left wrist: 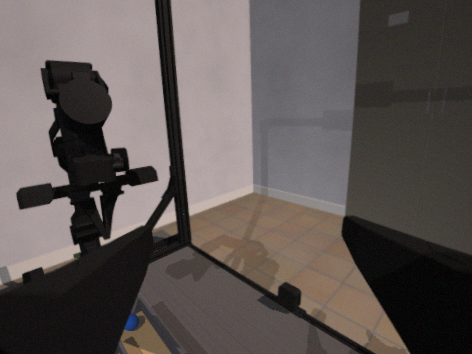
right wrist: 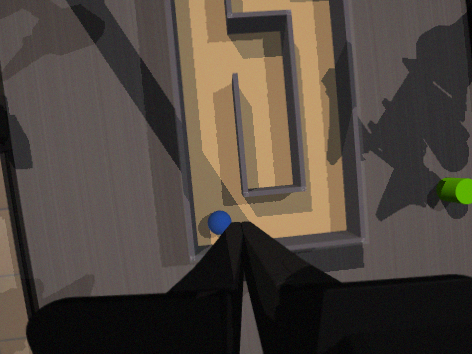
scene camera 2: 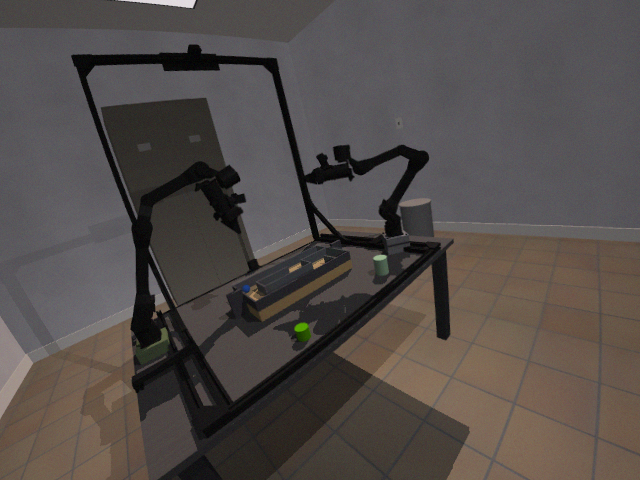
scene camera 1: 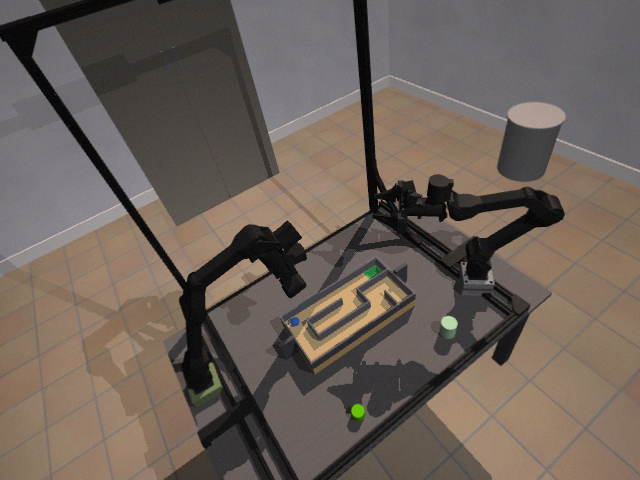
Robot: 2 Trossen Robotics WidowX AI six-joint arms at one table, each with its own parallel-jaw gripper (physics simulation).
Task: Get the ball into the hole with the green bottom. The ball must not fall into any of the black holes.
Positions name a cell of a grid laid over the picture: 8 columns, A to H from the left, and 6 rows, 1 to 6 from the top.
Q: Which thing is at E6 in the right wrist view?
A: My right gripper.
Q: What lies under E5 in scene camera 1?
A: A tan maze box.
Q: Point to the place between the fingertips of my right gripper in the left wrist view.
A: B5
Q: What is my left gripper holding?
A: Nothing.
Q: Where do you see a tan maze box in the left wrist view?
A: C6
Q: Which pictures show my right gripper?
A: The left wrist view, the right wrist view, scene camera 2 and scene camera 1: all of them.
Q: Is my left gripper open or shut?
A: Open.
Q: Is my right gripper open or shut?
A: Shut.
